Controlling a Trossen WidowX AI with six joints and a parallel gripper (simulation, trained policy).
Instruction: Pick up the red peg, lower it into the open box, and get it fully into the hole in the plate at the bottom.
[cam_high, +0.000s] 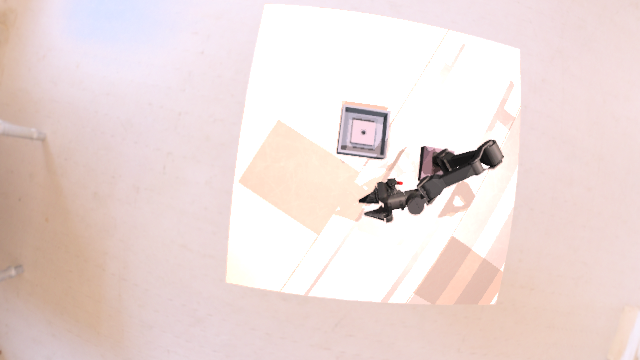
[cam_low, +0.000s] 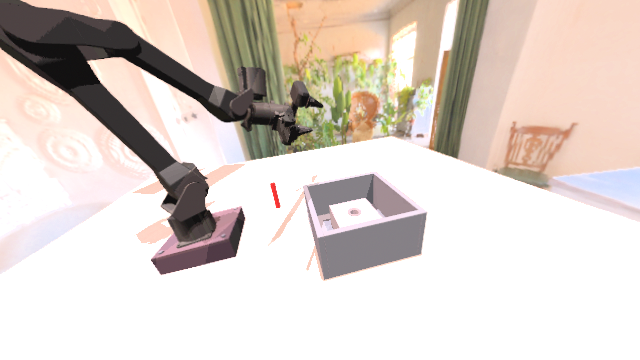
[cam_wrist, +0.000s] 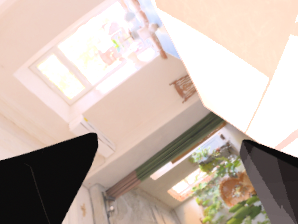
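Right now my gripper tip is 180 mm past the red peg, 90 mm to the left of it and 180 mm above it. Round my gripper tip: grey box 30 mm behind, 290 mm to the right, 200 mm below.
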